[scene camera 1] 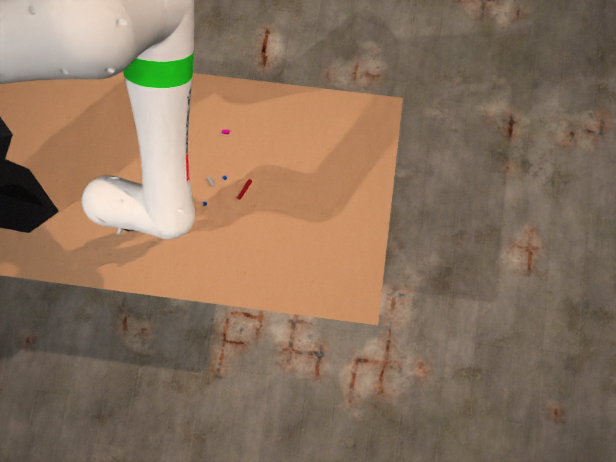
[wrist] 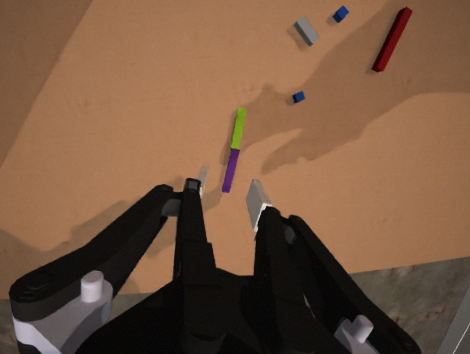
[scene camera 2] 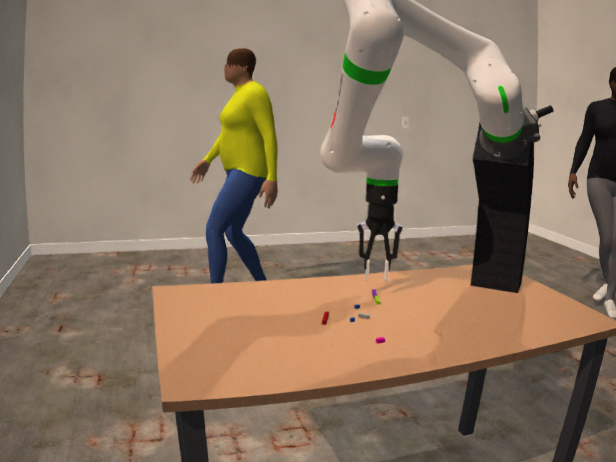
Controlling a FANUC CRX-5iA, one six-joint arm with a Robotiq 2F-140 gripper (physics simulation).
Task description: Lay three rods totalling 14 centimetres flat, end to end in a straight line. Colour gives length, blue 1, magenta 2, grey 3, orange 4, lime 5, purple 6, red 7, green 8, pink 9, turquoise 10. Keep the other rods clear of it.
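Frame: origin at the arm's base, x ahead, y right, z down, level; millimetres.
Seen in the pictures: gripper, fingertip midpoint: (wrist: 228, 184) (scene camera 2: 376, 280); arm's base, origin of the base link: (scene camera 2: 503, 139).
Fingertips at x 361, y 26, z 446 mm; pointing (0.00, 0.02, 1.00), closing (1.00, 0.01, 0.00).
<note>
Offsets run from my fingertips to a thing's middle. Level surfaces: height alone.
A lime rod {dz +43, dx -2, dy -60 mm} (scene camera 2: 378, 300) (wrist: 239, 128) and a purple rod {dz +43, dx +2, dy -4 mm} (scene camera 2: 374, 293) (wrist: 231, 170) lie flat on the table, end to end, touching or nearly so and close to one line. My gripper (scene camera 2: 376, 280) (wrist: 228, 184) is open and empty, its fingertips above the table near the purple rod's free end. A grey rod {dz +43, dx +44, dy -186 mm} (scene camera 1: 211, 181) (scene camera 2: 364, 316) (wrist: 307, 31) lies apart from them. A red rod {dz +43, dx +147, dy -210 mm} (scene camera 1: 244, 189) (scene camera 2: 325, 318) (wrist: 392, 39) lies farther off. In scene camera 1 the arm hides the lime and purple rods.
One blue rod {dz +43, dx +59, dy -116 mm} (scene camera 1: 204, 203) (scene camera 2: 357, 306) (wrist: 298, 97) lies between the lime and red rods. Another blue rod {dz +43, dx +76, dy -215 mm} (scene camera 1: 224, 177) (scene camera 2: 352, 319) (wrist: 341, 14) lies beside the grey one. A magenta rod {dz +43, dx +10, dy -345 mm} (scene camera 1: 226, 132) (scene camera 2: 380, 340) lies apart on the table {dz +48 mm} (scene camera 1: 320, 270) (scene camera 2: 240, 370).
</note>
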